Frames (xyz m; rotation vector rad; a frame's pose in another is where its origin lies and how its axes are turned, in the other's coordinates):
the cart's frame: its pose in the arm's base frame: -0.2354 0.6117 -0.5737 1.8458 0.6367 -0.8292
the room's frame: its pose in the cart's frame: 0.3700 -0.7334 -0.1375 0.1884 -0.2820 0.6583
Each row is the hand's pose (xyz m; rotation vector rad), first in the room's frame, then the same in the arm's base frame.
Working: the room's frame: its pose in the arm's base frame: -0.5023 1.0452 -1.2329 1.8852 -0.2357 -0.6912

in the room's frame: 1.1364 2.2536 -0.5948 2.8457 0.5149 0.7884
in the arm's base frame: 1.0976 0.0451 0.5459 -1.3434 0.9155 -0.7997
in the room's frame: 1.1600 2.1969 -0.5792 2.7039 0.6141 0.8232
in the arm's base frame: 1.0994 0.0456 0.4826 -1.4682 0.9228 -0.8754
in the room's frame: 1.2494 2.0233 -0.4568 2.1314 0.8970 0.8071
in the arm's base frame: 1.0769 -0.0193 0.2626 -2.0068 0.8645 -1.0902
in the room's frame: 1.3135 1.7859 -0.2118 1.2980 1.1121 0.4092
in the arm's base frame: 0.9551 -0.1418 -0.0385 -2.9014 0.3453 -1.0970
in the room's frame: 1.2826 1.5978 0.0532 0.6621 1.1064 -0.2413
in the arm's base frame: 0.7524 -0.2564 -0.2672 2.6605 0.5445 0.4136
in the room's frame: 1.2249 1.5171 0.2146 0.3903 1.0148 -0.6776
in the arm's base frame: 0.6024 -0.3223 -0.3625 2.4627 1.0121 -0.0223
